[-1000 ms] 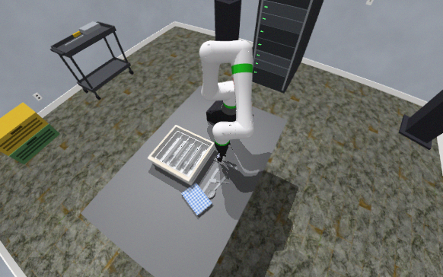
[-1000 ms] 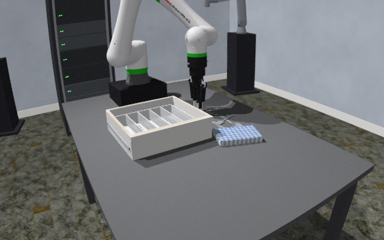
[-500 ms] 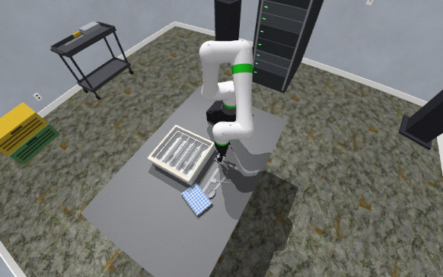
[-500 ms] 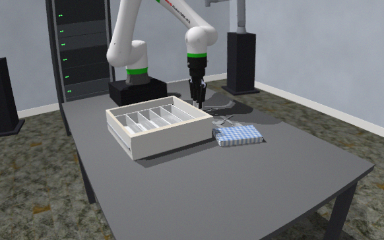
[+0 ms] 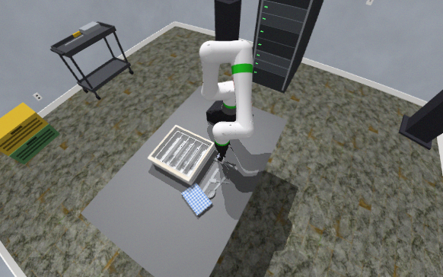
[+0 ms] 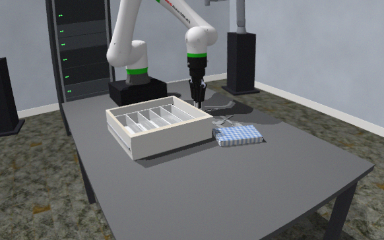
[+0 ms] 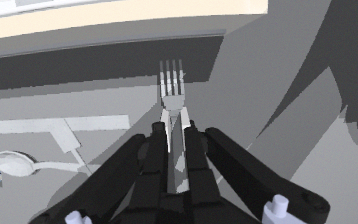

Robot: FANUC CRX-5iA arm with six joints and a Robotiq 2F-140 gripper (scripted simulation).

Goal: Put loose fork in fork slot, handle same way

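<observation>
Right now my hand is 15 cm short of the cream cutlery tray, 25 cm to the left of it and 2 cm below it. The rest, counted from my hand: blue checked napkin (32 cm ahead, 6 cm to the left, 2 cm below).
</observation>
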